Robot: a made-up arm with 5 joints. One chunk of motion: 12 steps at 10 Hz.
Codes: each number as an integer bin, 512 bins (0 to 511) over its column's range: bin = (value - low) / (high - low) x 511, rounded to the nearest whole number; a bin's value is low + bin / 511 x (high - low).
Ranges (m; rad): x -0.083..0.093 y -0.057..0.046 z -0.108..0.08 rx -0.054..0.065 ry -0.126..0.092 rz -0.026..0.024
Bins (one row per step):
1: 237 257 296 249 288 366
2: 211 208 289 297 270 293
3: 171 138 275 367 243 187
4: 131 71 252 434 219 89
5: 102 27 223 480 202 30
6: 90 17 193 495 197 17
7: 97 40 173 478 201 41
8: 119 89 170 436 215 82
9: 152 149 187 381 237 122
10: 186 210 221 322 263 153
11: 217 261 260 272 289 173
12: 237 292 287 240 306 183
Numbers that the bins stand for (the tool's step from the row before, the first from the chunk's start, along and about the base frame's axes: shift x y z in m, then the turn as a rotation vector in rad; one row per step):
1: -0.00137 -0.00520 0.00090 0.00399 -0.00314 0.00981
2: -0.01033 -0.01507 -0.00168 0.01516 -0.01081 0.00267
3: -0.02410 -0.02918 -0.00683 0.03147 -0.02233 -0.00770
4: -0.03788 -0.04269 -0.01529 0.04707 -0.03257 -0.01729
5: -0.04787 -0.05156 -0.02596 0.05778 -0.03982 -0.02306
6: -0.05200 -0.05357 -0.03699 0.06127 -0.04196 -0.02434
7: -0.04959 -0.04894 -0.04435 0.05732 -0.04025 -0.02199
8: -0.04201 -0.03906 -0.04546 0.04753 -0.03428 -0.01798
9: -0.03065 -0.02697 -0.03920 0.03473 -0.02489 -0.01406
10: -0.01894 -0.01467 -0.02669 0.02099 -0.01380 -0.01103
11: -0.00826 -0.00439 -0.01234 0.00934 -0.00271 -0.00907
12: -0.00137 0.00186 -0.00241 0.00189 0.00454 -0.00809

